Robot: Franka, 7 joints.
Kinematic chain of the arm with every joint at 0, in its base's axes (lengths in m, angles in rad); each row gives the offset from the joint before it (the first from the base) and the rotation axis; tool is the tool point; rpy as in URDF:
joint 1: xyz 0 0 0.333 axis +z
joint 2: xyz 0 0 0 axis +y
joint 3: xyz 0 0 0.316 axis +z
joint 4: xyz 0.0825 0 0 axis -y
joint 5: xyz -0.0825 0 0.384 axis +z
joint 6: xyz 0 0 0 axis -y
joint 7: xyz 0.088 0 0 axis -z
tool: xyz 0 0 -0.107 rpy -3.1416 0 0
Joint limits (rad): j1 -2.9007..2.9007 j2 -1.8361..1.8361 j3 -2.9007..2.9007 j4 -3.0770..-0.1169 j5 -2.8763..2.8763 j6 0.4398..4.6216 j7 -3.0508..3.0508
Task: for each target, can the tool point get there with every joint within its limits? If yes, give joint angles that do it. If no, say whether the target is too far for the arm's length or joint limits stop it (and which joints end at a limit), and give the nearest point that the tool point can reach.
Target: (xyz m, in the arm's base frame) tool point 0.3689 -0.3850 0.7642
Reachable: yes | joints -1.7825 0.3910 1.1675 -1.0014 0.5481 1.1128 1.0801
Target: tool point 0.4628 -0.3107 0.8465
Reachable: yes | joints 2.1526 -1.3845 -0.4003 -0.8934 -0.3793 1.5817 -0.9365
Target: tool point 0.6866 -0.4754 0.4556
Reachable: yes | joints -0.7010 1.5079 2.0168 -0.3407 -0.3763 3.0586 1.0113
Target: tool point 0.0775 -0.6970 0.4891
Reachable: yes | joints -1.6952 0.6660 0.4569 -1.5303 0.3500 3.9572 -1.2140
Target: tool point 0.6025 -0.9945 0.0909
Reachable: no: too far | nearest point 0.4352 -0.7183 0.1581 | short by 0.330 m
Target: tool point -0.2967 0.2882 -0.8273
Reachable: no: too far | nearest point -0.2526 0.2453 -0.3563 | short by 0.475 m
